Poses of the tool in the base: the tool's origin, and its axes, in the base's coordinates. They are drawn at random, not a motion.
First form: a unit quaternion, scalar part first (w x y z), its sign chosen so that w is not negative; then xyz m.
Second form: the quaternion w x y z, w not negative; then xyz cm. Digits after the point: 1 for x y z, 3 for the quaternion.
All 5 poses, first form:
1: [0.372, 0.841, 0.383, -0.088, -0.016, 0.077, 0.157]
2: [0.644, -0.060, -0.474, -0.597, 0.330, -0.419, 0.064]
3: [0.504, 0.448, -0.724, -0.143, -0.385, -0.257, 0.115]
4: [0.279, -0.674, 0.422, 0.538, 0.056, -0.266, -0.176]
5: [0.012, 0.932, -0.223, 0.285, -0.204, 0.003, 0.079]
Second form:
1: [0.372, 0.841, 0.383, -0.088, -1.6, 7.7, 15.7]
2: [0.644, -0.060, -0.474, -0.597, 33.0, -41.9, 6.4]
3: [0.504, 0.448, -0.724, -0.143, -38.5, -25.7, 11.5]
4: [0.279, -0.674, 0.422, 0.538, 5.6, -26.6, -17.6]
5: [0.012, 0.932, -0.223, 0.285, -20.4, 0.3, 7.9]
